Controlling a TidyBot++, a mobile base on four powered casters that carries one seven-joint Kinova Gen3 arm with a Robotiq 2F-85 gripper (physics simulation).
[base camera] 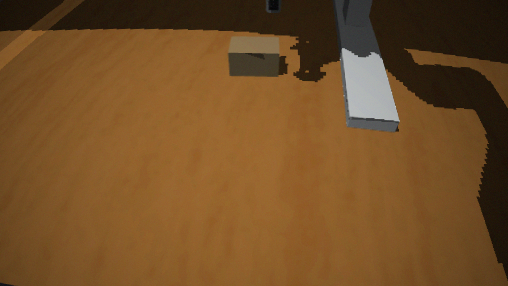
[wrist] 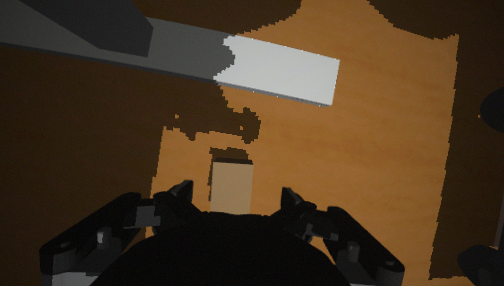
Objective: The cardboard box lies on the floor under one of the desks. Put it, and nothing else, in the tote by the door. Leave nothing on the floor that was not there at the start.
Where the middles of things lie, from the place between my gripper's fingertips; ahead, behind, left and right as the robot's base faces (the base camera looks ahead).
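There is the cardboard box point(base camera: 248, 56), and my hand is 11 cm above it, 3 cm to the right of it and 1 cm short of it.
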